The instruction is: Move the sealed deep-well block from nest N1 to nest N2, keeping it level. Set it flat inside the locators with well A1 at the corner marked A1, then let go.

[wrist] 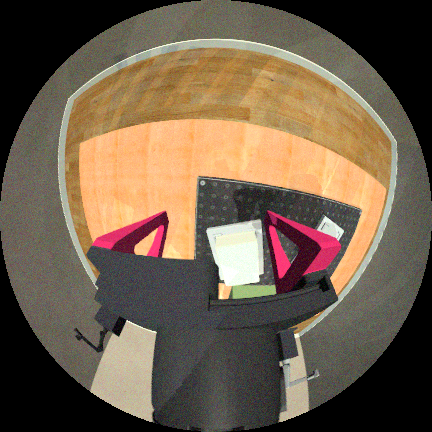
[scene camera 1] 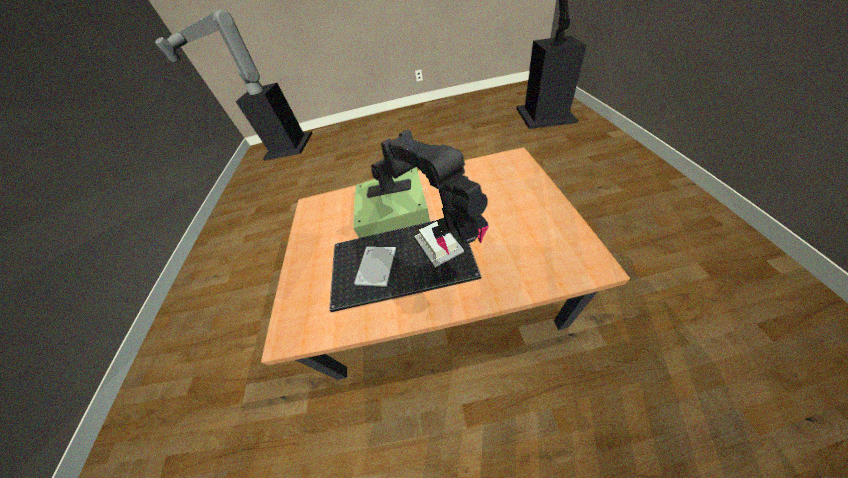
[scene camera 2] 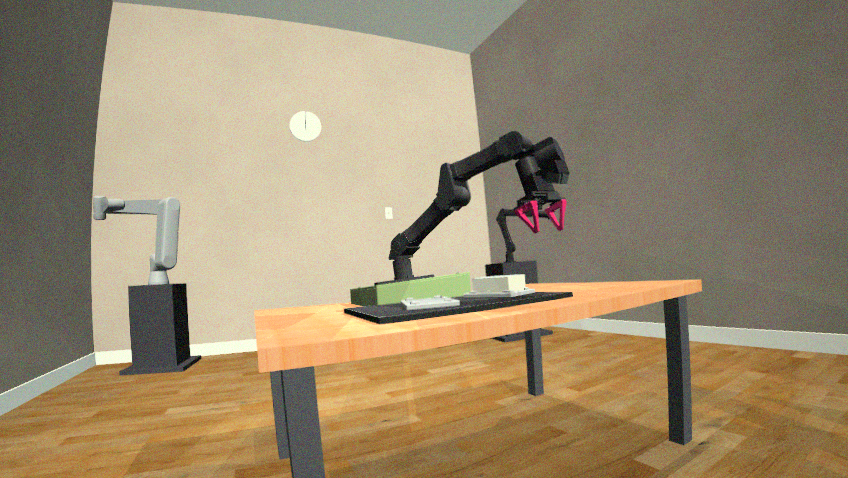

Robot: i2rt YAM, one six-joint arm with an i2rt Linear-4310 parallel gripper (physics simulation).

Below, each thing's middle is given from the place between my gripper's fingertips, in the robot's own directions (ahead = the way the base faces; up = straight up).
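With the cream block (scene camera 2: 495, 284) as my reference, my hand is 13 cm above it, 15 cm past it and 8 cm to the left of it.
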